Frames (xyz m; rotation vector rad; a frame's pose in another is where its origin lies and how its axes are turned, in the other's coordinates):
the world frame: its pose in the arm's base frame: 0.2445 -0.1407 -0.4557 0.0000 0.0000 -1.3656
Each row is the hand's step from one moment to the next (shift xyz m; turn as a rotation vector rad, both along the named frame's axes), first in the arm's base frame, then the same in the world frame.
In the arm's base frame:
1: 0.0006 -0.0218 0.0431 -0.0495 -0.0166 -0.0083
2: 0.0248 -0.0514 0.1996 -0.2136 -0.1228 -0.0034
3: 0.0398 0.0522 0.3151 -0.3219 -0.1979 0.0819
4: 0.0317 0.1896 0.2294 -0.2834 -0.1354 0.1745
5: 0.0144 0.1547 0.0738 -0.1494 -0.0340 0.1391
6: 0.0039 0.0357 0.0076 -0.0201 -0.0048 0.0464
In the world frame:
1: 0.0215 -0.0039 0.0431 0.0062 -0.0518 -0.0083
2: 0.0554 0.0138 0.1996 0.0767 -0.2341 -0.0034
3: -0.0430 0.0496 0.3151 0.1282 -0.3555 0.0819
4: -0.1792 0.0697 0.2294 0.0748 -0.3050 0.1745
5: -0.1485 0.0456 0.0738 0.0028 -0.1532 0.1391
6: -0.0342 0.0111 0.0076 0.0006 -0.0207 0.0464

